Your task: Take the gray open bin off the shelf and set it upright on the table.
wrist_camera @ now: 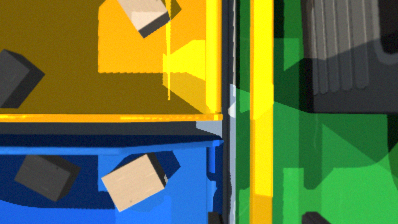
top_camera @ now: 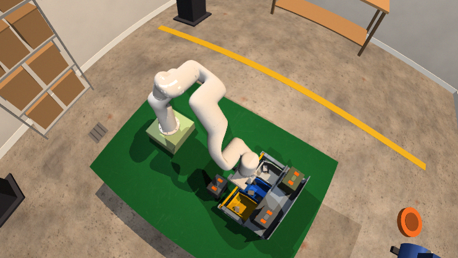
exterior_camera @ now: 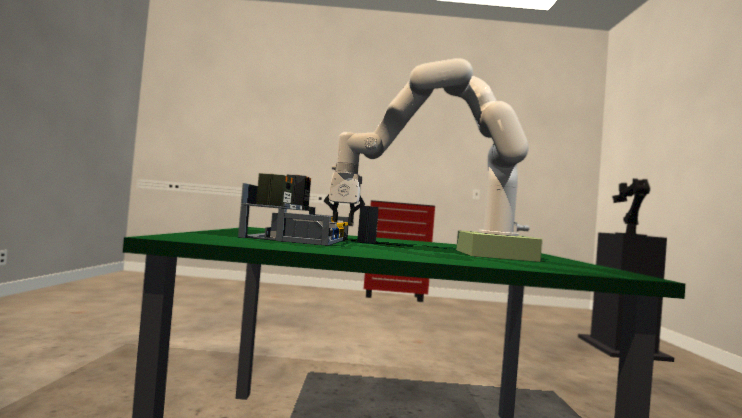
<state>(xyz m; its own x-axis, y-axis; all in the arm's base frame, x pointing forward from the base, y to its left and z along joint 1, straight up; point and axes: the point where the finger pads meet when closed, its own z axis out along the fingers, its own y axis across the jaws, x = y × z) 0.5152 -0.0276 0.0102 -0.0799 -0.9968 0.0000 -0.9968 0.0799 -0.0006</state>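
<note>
Right now my hand is 20 mm above the yellow bar. Round my hand: blue bin (100 mm ahead, 40 mm below, 10 mm to the right); dark box (110 mm to the right, 80 mm behind, 20 mm below); shelf (130 mm ahead, 10 mm to the right, 10 mm below).
</note>
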